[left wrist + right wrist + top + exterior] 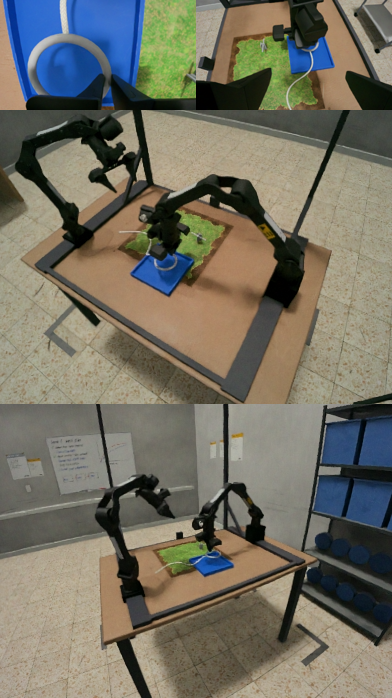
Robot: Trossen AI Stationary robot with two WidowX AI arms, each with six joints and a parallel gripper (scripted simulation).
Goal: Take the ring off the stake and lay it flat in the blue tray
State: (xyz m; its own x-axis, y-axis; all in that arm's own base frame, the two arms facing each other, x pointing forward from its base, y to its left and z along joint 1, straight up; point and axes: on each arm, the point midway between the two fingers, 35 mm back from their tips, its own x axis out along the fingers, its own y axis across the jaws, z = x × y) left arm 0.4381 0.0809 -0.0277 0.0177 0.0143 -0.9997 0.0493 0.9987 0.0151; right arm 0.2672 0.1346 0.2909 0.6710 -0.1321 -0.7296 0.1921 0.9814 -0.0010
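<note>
Right now my left hand is 4 cm short of the grey ring, 3 cm above it and 1 cm to the left of it. Also, from my left hand: green grass mat: 15 cm behind, 11 cm below, 4 cm to the right; blue tray: 8 cm below, 4 cm ahead, 3 cm to the right; grey stake: 16 cm behind, 7 cm below, 6 cm to the left.
</note>
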